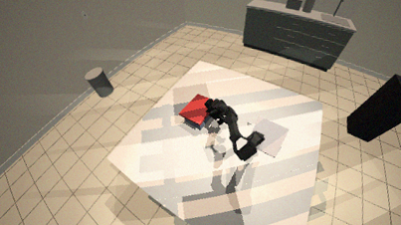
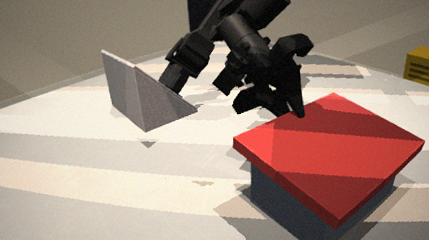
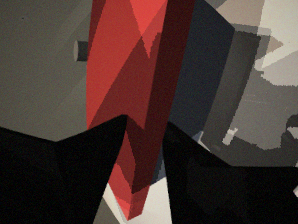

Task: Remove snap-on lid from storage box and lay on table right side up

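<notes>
Now: gripper tip 8 cm short of the lid. The rest, counted from my gripper tip: storage box (7 cm ahead, 6 cm below).
</notes>
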